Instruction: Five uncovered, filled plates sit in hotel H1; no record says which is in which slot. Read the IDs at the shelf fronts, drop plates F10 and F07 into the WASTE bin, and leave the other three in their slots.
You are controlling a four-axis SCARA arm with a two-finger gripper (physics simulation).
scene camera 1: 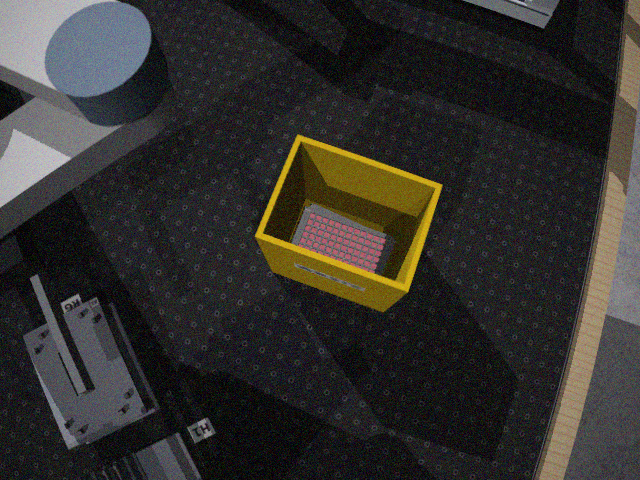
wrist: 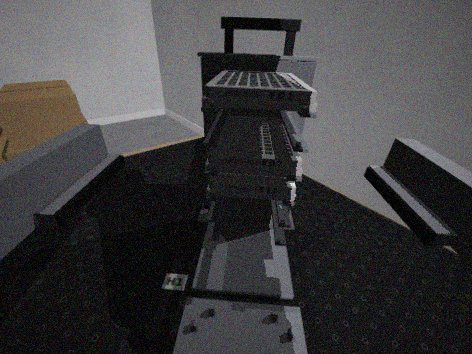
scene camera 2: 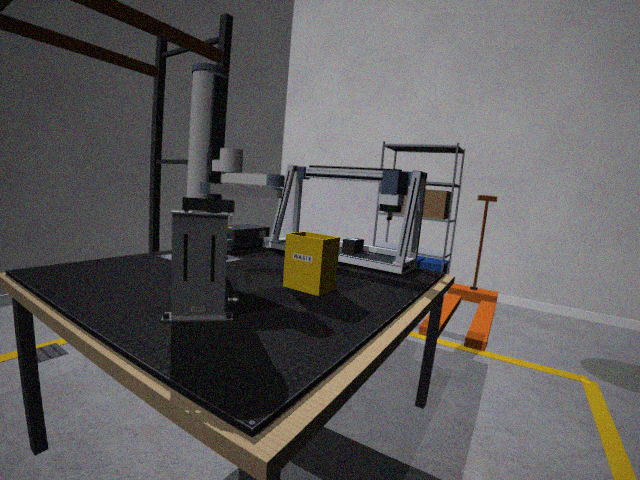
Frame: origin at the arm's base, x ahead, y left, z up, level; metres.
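Seen in the pictures: gripper, between the fingertips: [scene camera 1: 23, 426] [wrist: 244, 150].
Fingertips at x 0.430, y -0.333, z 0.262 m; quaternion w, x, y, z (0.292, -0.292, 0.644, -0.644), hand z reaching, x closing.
A point is followed by its place in that frame.
My gripper [wrist: 244, 150] {z 0.262, x 0.431, y -0.333 m} is open and empty; its fingers stand wide on both sides of hotel H1 [scene camera 2: 199, 263] {z 0.163, x 0.591, y -0.492 m} [wrist: 215, 62] {z 0.286, x 0.604, y -0.434 m} in the wrist view, facing its open front. One finger shows in scene camera 1 above the regrip stand. In the hotel, a plate [wrist: 260, 90] {z 0.278, x 0.475, y -0.386 m} with dark wells sits at the top; a lower plate [wrist: 240, 145] {z 0.222, x 0.504, y -0.394 m} shows a light strip of wells, with more plate edges below it. The IDs at the shelf fronts are too dark and small to read. The yellow WASTE bin [scene camera 1: 330, 284] {z 0.089, x 0.647, y -0.085 m} [scene camera 2: 310, 266] {z 0.112, x 0.682, y -0.086 m} holds a plate [scene camera 1: 343, 237] {z 0.047, x 0.642, y -0.014 m} with pink wells, lying flat.
The RG stand [scene camera 1: 113, 361] {z 0.073, x 0.420, y -0.269 m} [wrist: 240, 327] {z 0.073, x 0.426, y -0.338 m} stands before the hotel, near the H1 label [scene camera 1: 201, 429] {z 0.013, x 0.547, y -0.317 m} [wrist: 175, 281] {z 0.013, x 0.546, y -0.319 m}. The arm column [scene camera 2: 199, 129] {z 0.606, x 0.033, y -0.067 m} rises behind the hotel. A gantry device [scene camera 2: 343, 174] {z 0.477, x 0.407, y 0.623 m} stands beyond the bin. A cardboard box [wrist: 45, 112] is at left in the wrist view.
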